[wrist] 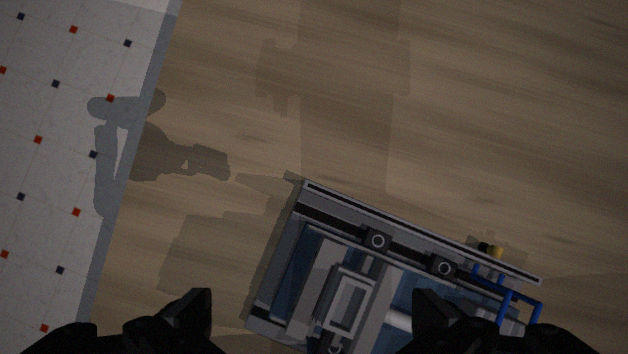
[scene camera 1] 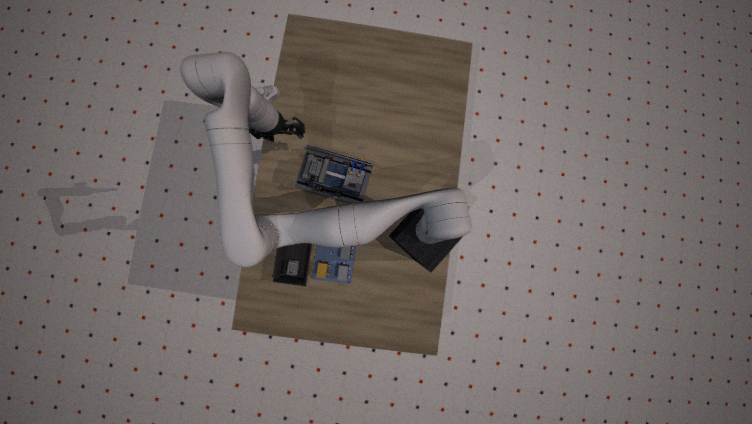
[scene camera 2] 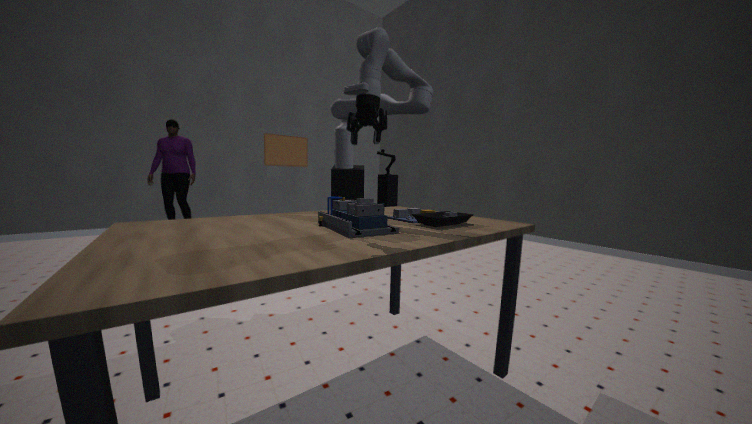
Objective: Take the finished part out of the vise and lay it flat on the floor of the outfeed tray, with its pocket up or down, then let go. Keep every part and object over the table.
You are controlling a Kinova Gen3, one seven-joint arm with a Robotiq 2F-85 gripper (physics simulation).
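Where they show: gripper, fingertip midpoint: (wrist: 311,311) (scene camera 1: 287,137) (scene camera 2: 364,144); arm's base at its link origin: (scene camera 2: 344,167).
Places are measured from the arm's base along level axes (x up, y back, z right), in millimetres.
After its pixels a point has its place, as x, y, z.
The vise (scene camera 1: 334,182) {-180, -366, 172} (scene camera 2: 368,221) {-196, -499, 248} (wrist: 334,202) {-220, -463, 311} stands on the table, grey and dark blue with long side rails. The finished part (scene camera 1: 315,166) {-139, -441, 223} (scene camera 2: 364,201) {-134, -455, 231} (wrist: 348,304) {-139, -439, 217} is a small grey block with a rectangular pocket facing up, seated at the vise's left end in scene camera 1. My gripper (scene camera 1: 300,127) (scene camera 2: 365,141) {53, -491, 263} (wrist: 311,311) {53, -491, 263} is open and empty, pointing down high above the table. In the wrist view the part shows low down between the fingertips, well below them. The black outfeed tray (scene camera 1: 297,281) {-209, -491, -259} (scene camera 2: 442,220) {-209, -572, -63} has sloped walls and holds a small grey block.
A blue plate (scene camera 1: 330,262) {-232, -362, -173} with grey and yellow blocks stands right beside the tray. Blue bent rods (wrist: 506,307) {-130, -287, 243} and a yellow knob (wrist: 495,251) {-203, -265, 291} are at the vise's other end. The arm passes above the table between vise and tray. The table edge (wrist: 131,145) is left of the vise.
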